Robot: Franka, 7 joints.
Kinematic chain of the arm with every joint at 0, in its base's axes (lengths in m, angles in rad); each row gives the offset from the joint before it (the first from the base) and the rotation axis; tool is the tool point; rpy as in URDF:
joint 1: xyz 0 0 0.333 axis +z
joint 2: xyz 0 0 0 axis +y
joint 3: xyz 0 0 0.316 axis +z
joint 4: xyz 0.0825 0 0 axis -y
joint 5: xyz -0.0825 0 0.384 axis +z
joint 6: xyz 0 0 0 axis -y
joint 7: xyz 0.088 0 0 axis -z
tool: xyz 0 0 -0.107 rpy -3.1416 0 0
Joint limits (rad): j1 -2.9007..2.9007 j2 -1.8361..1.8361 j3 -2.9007..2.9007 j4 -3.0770..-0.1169 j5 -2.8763..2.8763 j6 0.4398..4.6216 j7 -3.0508..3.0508
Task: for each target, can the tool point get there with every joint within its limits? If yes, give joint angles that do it. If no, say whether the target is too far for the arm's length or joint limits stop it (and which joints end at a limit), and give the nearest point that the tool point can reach.
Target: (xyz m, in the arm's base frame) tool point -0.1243 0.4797 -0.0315
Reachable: yes | joints 1.6974 0.9663 0.2187 -2.0928 -2.3382 1.7501 0.7579
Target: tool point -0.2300 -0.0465 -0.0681
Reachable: yes | joints -2.3761 1.0123 -0.3131 -2.4493 -2.4348 2.6478 2.2229
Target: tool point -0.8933 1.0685 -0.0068
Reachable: no: too far | nearest point -0.5346 0.6394 0.1297 | short by 0.576 m
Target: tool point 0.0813 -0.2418 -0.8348
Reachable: no: too far | nearest point 0.0855 -0.2544 -0.3606 | short by 0.474 m
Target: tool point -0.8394 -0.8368 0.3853
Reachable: no: too far | nearest point -0.6070 -0.6051 0.3708 | short by 0.329 m
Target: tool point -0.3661 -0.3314 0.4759
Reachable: yes | joints 1.3600 0.0855 2.4143 -2.4854 -0.4470 3.7692 2.1251
